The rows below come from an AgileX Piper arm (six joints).
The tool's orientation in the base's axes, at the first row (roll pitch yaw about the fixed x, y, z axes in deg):
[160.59 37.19 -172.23]
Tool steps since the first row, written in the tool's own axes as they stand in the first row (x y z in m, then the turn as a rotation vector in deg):
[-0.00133 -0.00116 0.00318 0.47 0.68 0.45]
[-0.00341 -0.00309 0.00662 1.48 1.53 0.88]
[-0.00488 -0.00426 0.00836 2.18 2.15 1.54]
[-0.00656 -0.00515 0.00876 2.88 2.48 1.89]
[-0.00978 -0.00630 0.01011 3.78 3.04 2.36]
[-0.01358 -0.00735 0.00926 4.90 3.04 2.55]
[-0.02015 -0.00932 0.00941 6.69 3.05 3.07]
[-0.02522 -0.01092 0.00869 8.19 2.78 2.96]
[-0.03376 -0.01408 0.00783 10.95 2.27 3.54]
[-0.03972 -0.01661 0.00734 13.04 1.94 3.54]
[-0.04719 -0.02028 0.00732 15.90 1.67 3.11]
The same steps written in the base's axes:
[0.00308 0.00038 -0.00189 -0.36 0.75 -0.44]
[0.00714 0.00025 -0.00373 -1.21 1.59 -1.15]
[0.00959 0.00006 -0.00446 -1.62 2.34 -1.91]
[0.01141 -0.00041 -0.00398 -2.10 2.71 -2.50]
[0.01503 -0.00055 -0.00335 -2.75 3.31 -3.25]
[0.01793 -0.00144 -0.00069 -3.53 3.27 -4.07]
[0.02384 -0.00246 0.00264 -4.68 3.29 -5.54]
[0.02799 -0.00366 0.00582 -5.83 2.84 -6.44]
[0.03532 -0.00596 0.01080 -7.54 2.32 -8.68]
[0.04059 -0.00781 0.01410 -9.09 1.79 -10.03]
[0.04768 -0.01034 0.01766 -11.48 1.07 -11.51]

